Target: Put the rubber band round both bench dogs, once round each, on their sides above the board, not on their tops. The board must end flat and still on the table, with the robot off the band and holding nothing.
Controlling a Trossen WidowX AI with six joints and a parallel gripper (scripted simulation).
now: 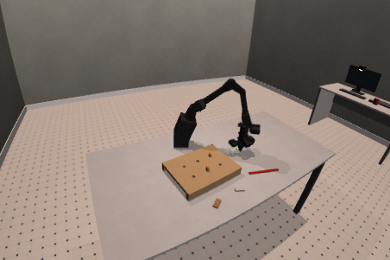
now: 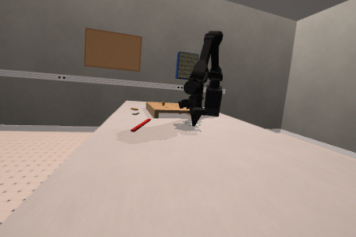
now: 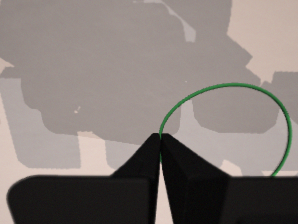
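Now: the wooden board 36 cm to the right of my hand and 3 cm ahead of it. Also, from my hand: domino tile: 43 cm to the right, 27 cm ahead, 3 cm below; then red stick: 24 cm ahead, 3 cm to the right, 3 cm below; then small white piece: 27 cm to the right, 26 cm ahead, 3 cm below.
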